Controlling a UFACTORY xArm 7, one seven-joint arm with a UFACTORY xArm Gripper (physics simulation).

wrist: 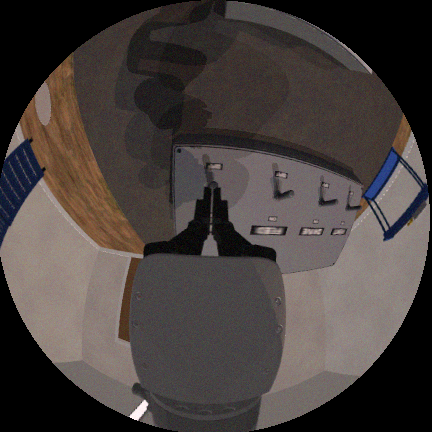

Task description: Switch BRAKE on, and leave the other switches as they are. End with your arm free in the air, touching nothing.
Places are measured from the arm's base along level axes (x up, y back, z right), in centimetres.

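Pixels of known places: gripper, fingertip midpoint: (211, 196).
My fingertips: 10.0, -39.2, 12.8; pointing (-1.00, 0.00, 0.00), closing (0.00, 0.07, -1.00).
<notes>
For each thing: its top centre in the pictures, then the offset to it from my fingertips, as dx, dy, dz. "spot": a spot on its surface instead. Level surfaces: height alone.
- BRAKE switch's round lever end at a spot on its surface: (213, 185) spot: -3.8, -1.6, -0.3
- FEED lever at a spot on its surface: (286, 194) spot: -4.2, -1.7, -11.7
- dark surface at its surface level: dx -16.8
The grey switch panel (305, 252) lies below and to the right of centre. The BRAKE switch's round lever end (213, 185) shows right at the tips of my gripper (211, 196), below the small label at the panel's upper left. My gripper is shut with nothing between its fingers; whether the tips touch the lever cannot be told. The fingers hide the lower part of the BRAKE column, including its nameplate. The FEED lever (286, 194) and two further levers (328, 202) (354, 207) stand to the right, all leaning alike. Label text is too blurred to read.
A dark surface (250, 100) lies around the panel's top and left, with wood (95, 200) beyond it at left. A blue frame-like object (382, 175) stands beyond the panel's right end, and a blue ribbed object (20, 185) at far left. Arm shadows fall across the dark surface.
</notes>
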